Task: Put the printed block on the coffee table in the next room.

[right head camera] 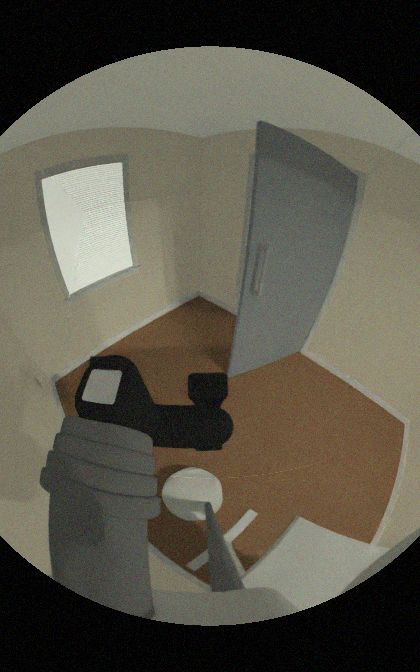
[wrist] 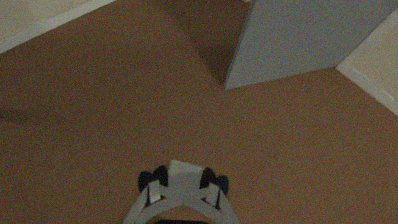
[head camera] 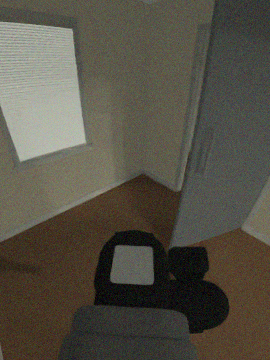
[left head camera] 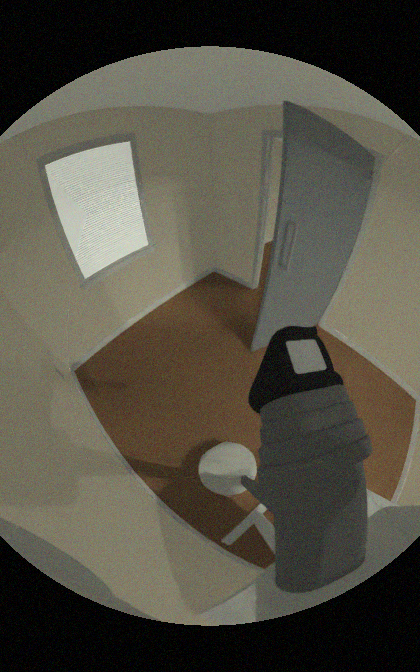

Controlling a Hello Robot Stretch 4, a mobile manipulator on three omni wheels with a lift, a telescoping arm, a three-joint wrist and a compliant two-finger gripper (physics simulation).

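Frame: origin at the robot's base, x up, y left, z back, level; metres.
Seen in the pictures: gripper, fingertip midpoint: [wrist: 184, 179].
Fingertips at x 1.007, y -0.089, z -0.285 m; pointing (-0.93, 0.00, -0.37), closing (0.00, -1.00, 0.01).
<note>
Pixels of each thing's top centre, then the offset from my fingertips to it. "*": a spot on its surface instead.
- printed block, middle of its top: [wrist: 185, 177] dx +0.025, dy -0.001, dz +0.002 m
- window, surface spot: [head camera: 47, 95] * dx +0.399, dy +1.005, dz -1.434 m
The printed block [wrist: 186, 175] is a pale grey-white block. In the wrist view it sits between the two black fingertips at the bottom, over the brown floor. My gripper [wrist: 184, 179] is shut on it, with a fingertip against each side. The gripper's fingers and the block are hidden behind the wrist in the head views. The coffee table does not show in these views.
A grey door [head camera: 227, 125] [left head camera: 320, 230] [right head camera: 297, 260] [wrist: 305, 40] stands ajar at the right of the far corner, with part of a doorway behind it. A window [head camera: 47, 95] is on the left wall. A white table top [right head camera: 315, 555] is at lower right.
</note>
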